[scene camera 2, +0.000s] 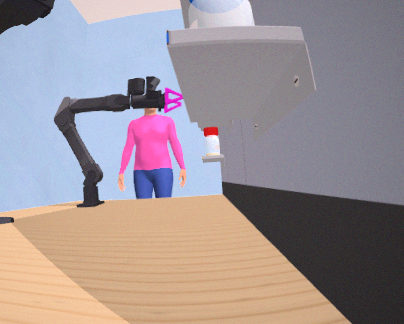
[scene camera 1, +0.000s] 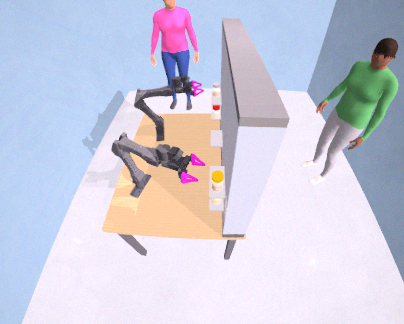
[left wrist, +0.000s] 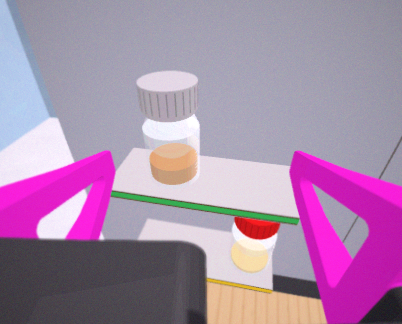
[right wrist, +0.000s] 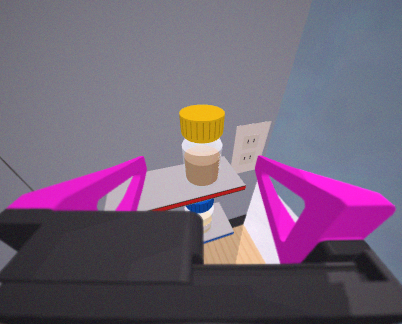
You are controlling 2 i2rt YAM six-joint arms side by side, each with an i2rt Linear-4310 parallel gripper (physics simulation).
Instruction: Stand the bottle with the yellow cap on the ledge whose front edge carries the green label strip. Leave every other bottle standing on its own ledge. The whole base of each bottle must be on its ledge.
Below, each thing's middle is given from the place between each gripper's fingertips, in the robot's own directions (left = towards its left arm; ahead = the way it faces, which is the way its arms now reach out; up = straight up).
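Labels:
My right gripper: 70 mm short of the red-strip ledge (right wrist: 162, 187), 20 mm to the right of it, 100 mm above it. From my right hand: blue-strip ledge (scene camera 2: 224, 73) 70 mm ahead, 20 mm to the left, 240 mm below; green-strip ledge (left wrist: 266, 188) 10 mm ahead, 820 mm to the left, 100 mm below; red-capped bottle (left wrist: 252, 241) 20 mm ahead, 750 mm to the left, 180 mm below.
From my left hand: grey-capped bottle (left wrist: 169, 99) 60 mm to the left, 100 mm ahead, 50 mm below; red-capped bottle 40 mm to the right, 110 mm ahead, 190 mm below; green-strip ledge 30 mm to the left, 100 mm ahead, 110 mm below; yellow-strip ledge (left wrist: 216, 244) 30 mm to the left, 100 mm ahead, 250 mm below.

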